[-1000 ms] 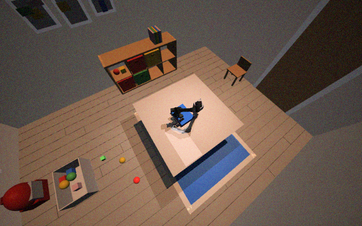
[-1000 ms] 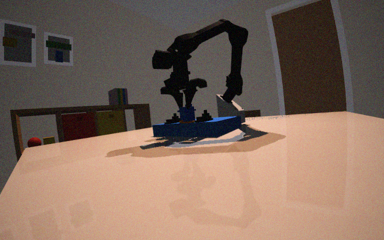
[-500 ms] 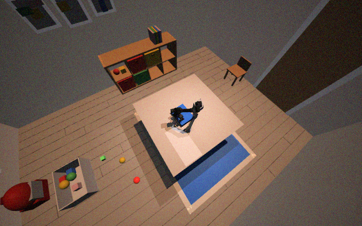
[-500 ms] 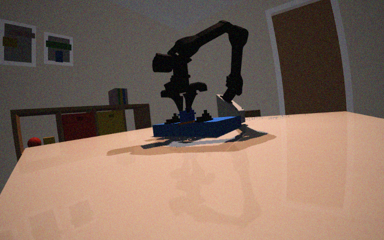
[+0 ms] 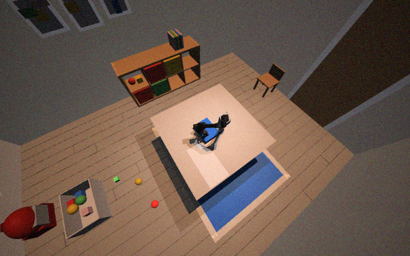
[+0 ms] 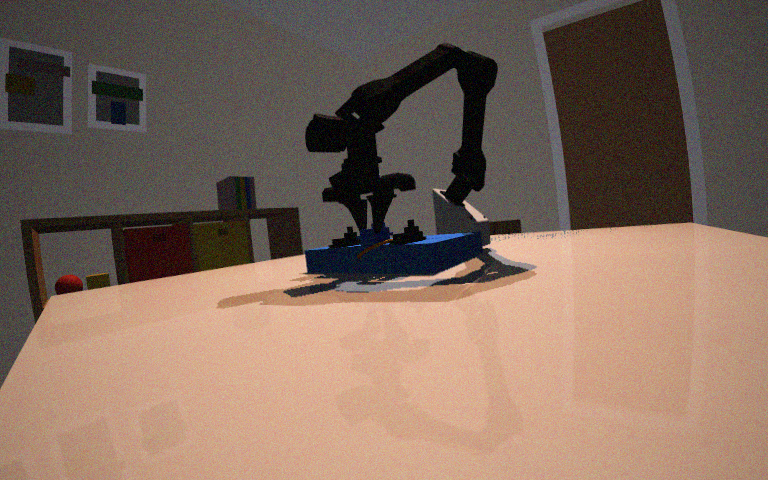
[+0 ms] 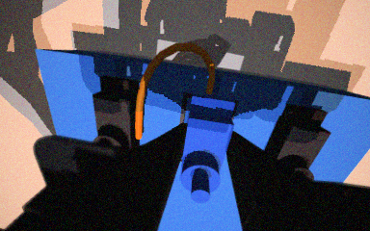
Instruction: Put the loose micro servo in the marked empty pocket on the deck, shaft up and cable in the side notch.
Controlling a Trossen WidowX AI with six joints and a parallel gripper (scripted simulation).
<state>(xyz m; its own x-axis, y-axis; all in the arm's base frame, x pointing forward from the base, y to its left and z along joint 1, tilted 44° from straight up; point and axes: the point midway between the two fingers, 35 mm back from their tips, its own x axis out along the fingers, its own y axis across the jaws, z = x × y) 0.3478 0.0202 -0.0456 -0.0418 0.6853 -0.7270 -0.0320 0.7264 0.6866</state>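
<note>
The blue robot deck is 12 cm behind my gripper tip and 4 cm below it.
</note>
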